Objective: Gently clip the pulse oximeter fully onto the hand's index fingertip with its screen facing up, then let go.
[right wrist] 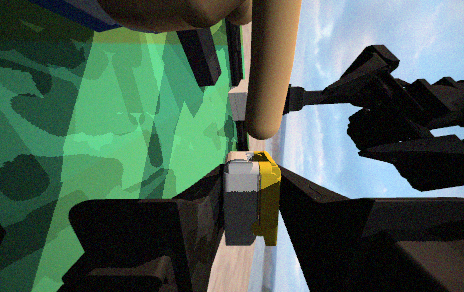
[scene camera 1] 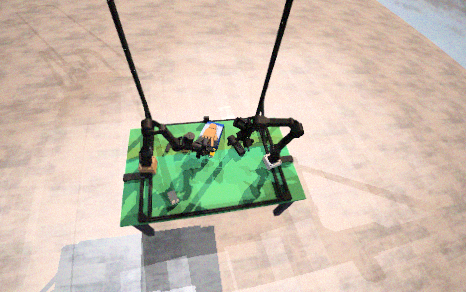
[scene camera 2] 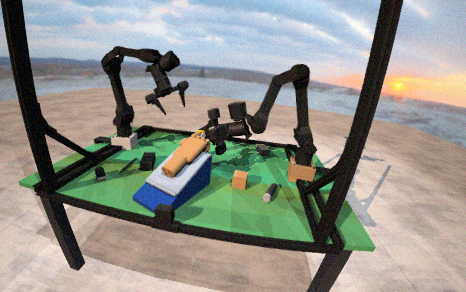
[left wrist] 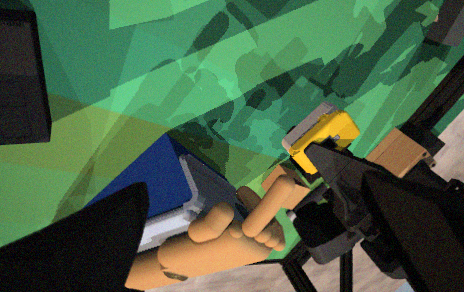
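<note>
The pulse oximeter has a yellow half facing up and a grey half below; its screen is not clear. My right gripper is shut on it by its sides, above the table. The tan hand lies on the sloped support. Its index finger points toward the oximeter. In the right wrist view the fingertip ends just short of the oximeter's near end, with a small gap. My left gripper is open and empty, raised clear of the hand.
The blue wedge carries the hand. An orange block and a dark cylinder lie right of it in scene camera 2. A black block and a pen lie left. A grey block lies farther off.
</note>
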